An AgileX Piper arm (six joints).
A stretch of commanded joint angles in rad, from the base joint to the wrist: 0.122, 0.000, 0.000, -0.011, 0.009, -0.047; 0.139, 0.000, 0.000, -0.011, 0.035, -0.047; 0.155, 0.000, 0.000, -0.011, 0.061, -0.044; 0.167, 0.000, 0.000, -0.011, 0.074, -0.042; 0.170, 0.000, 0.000, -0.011, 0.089, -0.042; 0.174, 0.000, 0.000, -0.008, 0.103, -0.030; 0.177, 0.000, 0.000, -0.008, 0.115, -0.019; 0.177, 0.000, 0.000, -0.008, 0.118, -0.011; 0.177, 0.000, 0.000, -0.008, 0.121, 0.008; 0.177, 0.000, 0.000, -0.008, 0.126, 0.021; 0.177, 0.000, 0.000, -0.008, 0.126, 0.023; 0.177, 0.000, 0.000, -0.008, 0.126, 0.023; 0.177, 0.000, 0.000, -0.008, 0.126, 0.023; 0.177, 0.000, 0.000, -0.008, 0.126, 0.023; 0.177, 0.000, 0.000, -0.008, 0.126, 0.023; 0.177, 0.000, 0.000, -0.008, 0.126, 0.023; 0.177, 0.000, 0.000, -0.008, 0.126, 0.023; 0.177, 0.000, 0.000, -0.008, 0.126, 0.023; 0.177, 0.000, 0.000, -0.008, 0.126, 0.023; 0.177, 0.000, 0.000, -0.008, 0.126, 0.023
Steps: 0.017, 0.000, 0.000, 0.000, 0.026, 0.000; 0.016, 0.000, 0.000, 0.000, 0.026, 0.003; 0.012, 0.000, 0.000, 0.000, 0.013, 0.002; 0.003, 0.000, 0.000, 0.000, 0.015, 0.000; 0.004, 0.000, 0.000, 0.003, 0.014, 0.012; 0.003, 0.000, 0.000, 0.000, 0.012, 0.011; 0.000, 0.000, 0.000, 0.000, 0.003, 0.008; 0.000, 0.000, 0.000, 0.000, 0.003, 0.019; 0.000, 0.000, 0.000, 0.000, 0.005, 0.013; 0.000, 0.000, 0.000, 0.000, 0.000, 0.002; 0.000, 0.000, 0.000, 0.000, 0.000, 0.000; 0.000, 0.000, 0.000, 0.000, 0.000, 0.000; 0.000, 0.000, 0.000, 0.000, 0.000, 0.000; 0.000, 0.000, 0.000, 0.000, 0.000, 0.000; 0.000, 0.000, 0.000, 0.000, 0.000, 0.000; 0.000, 0.000, 0.000, 0.000, 0.000, 0.000; 0.000, 0.000, 0.000, 0.000, 0.000, 0.000; 0.000, 0.000, 0.000, 0.000, 0.000, 0.000; 0.000, 0.000, 0.000, 0.000, 0.000, 0.000
